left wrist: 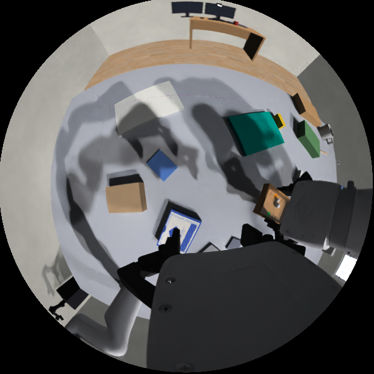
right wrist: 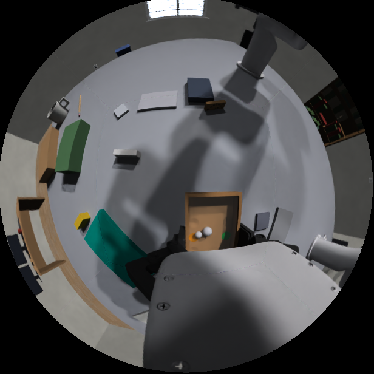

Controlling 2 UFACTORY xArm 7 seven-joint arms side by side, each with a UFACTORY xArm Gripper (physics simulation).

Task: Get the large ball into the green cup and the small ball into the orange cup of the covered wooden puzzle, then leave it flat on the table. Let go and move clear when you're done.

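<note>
The wooden puzzle (left wrist: 263, 201) (right wrist: 213, 194) is an open-looking brown box; its cover is too clear to make out. My right gripper (right wrist: 210, 234) is shut on it, a finger at each side. In the right wrist view, the small ball (right wrist: 198, 235) is at the right edge of the orange cup (right wrist: 191, 238); whether it sits in it I cannot tell. The large ball (right wrist: 207, 231) is right beside the small ball, apart from the green cup (right wrist: 225, 235). My left gripper (left wrist: 212, 236) is open and empty, left of the puzzle in its own view, over a blue-and-white box.
A teal block (left wrist: 256, 133) (right wrist: 112, 245) lies near the puzzle. A cardboard-coloured box (left wrist: 125, 198), a blue block (left wrist: 162, 165) and the blue-and-white box (left wrist: 187, 228) are on the table. A green block (right wrist: 73, 147), a light grey bar (right wrist: 126, 153) and a dark block (right wrist: 200, 90) stand farther off.
</note>
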